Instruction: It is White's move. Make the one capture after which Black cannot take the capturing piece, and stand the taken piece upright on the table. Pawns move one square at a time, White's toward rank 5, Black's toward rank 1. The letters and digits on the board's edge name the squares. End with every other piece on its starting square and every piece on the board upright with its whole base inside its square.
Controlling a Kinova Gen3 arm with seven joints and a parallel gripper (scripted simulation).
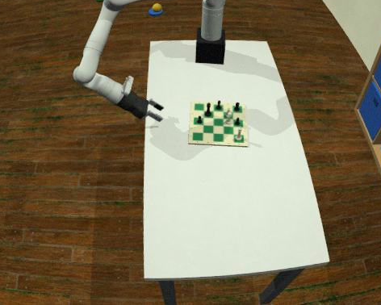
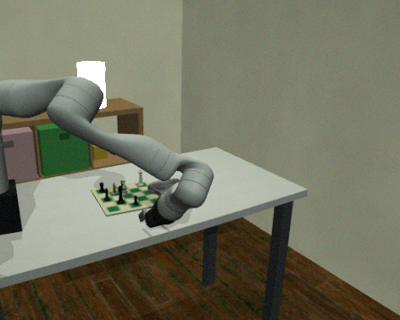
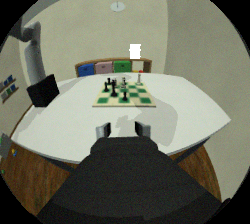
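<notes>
The tall black piece is 20 mm behind my hand, 190 mm to the left of it and 10 mm below it. Round my hand: tall white piece (100 mm ahead, 300 mm to the left, 10 mm below); green-and-cream chessboard (20 mm ahead, 230 mm to the left, 40 mm below).
</notes>
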